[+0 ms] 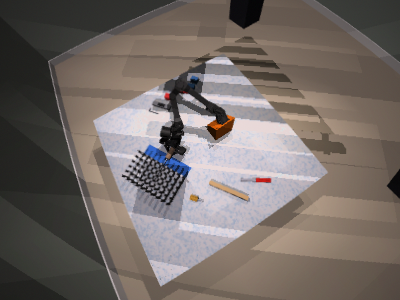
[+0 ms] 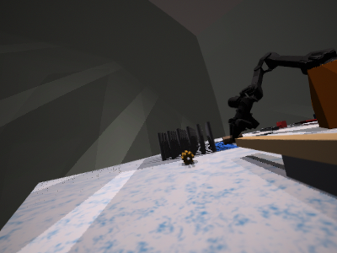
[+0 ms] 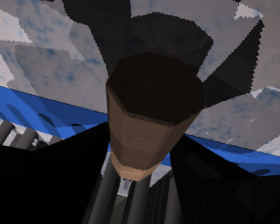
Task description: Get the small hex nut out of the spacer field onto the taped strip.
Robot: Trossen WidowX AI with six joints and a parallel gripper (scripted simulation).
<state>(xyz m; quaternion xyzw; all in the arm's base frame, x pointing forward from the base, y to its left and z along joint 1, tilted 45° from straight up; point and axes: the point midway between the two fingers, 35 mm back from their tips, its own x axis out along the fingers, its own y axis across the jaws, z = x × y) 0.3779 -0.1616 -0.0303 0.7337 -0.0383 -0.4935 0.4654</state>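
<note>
Right now my gripper tip is 5 cm short of the blue taped strip, 2 cm to the right of it and 2 cm above it. Also, from my gripper tip: yellow knobbly object 4 cm ahead, 35 cm to the left; then red cube 25 cm behind, 42 cm to the right; then grey bar 17 cm behind, 39 cm to the right.
</note>
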